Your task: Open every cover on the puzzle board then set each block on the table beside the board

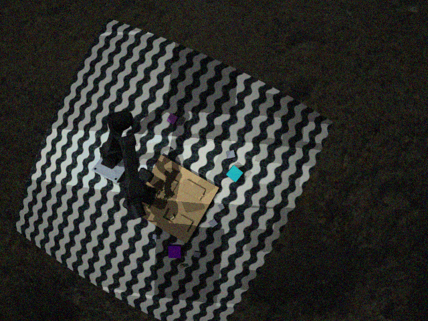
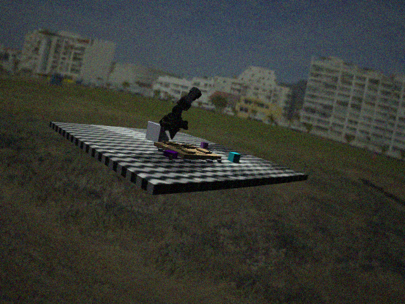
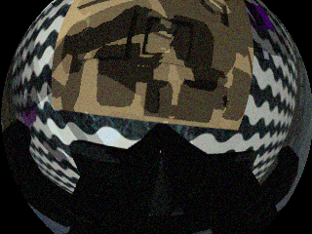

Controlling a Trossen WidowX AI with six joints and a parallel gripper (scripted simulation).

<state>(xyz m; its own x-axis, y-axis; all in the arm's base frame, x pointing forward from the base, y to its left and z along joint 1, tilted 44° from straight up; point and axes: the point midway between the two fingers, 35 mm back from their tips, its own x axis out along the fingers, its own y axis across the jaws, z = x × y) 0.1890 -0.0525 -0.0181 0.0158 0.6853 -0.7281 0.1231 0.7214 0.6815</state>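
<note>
Right now the tan puzzle board is 130 mm ahead of my gripper tip, 10 mm to the left of it and 30 mm below it. Also, from my gripper tip: grey bit (300 mm ahead, 290 mm to the left, 40 mm below); teal block (350 mm ahead, 210 mm to the left, 20 mm below); purple block (230 mm ahead, 220 mm to the right, 30 mm below).
</note>
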